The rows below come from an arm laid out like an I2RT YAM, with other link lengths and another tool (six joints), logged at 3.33 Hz.
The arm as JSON. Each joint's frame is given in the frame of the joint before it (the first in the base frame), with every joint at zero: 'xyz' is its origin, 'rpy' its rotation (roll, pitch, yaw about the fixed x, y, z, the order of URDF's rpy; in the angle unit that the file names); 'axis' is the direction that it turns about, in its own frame. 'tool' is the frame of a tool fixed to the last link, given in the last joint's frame.
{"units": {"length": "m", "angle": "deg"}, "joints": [
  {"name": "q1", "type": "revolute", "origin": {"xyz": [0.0, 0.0, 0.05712], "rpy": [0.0, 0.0, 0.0]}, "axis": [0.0, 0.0, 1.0]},
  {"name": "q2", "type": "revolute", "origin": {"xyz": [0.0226, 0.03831, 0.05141], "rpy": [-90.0, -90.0, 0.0]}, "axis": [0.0, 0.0, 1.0]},
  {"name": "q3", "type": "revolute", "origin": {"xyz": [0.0, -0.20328, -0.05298], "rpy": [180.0, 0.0, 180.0]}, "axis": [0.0, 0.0, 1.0]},
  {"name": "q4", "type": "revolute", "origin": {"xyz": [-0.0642, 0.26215, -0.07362], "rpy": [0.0, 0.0, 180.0]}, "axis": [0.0, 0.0, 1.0]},
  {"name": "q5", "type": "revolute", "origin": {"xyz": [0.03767, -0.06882, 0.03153], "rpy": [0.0, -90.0, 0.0]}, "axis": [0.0, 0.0, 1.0]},
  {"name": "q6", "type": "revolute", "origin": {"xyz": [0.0, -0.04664, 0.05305], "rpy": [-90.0, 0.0, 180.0]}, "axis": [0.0, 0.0, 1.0]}
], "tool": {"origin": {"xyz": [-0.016, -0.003, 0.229], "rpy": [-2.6, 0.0, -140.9]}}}
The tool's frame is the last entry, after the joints.
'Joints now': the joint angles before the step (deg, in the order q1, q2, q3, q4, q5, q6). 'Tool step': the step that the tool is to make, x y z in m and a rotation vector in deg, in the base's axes. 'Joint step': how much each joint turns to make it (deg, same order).
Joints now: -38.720 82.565 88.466 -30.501 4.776 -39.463
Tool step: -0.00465 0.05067 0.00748 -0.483 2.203 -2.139
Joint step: 10.054 -3.846 -0.019 -6.121 11.692 3.891
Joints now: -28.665 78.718 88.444 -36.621 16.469 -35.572
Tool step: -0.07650 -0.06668 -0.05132 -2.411 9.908 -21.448
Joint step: -0.832 8.086 -0.002 -2.097 21.157 5.638
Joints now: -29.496 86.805 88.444 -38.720 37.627 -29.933
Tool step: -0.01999 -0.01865 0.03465 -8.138 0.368 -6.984
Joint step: 1.203 1.137 0.024 6.009 10.885 -1.857
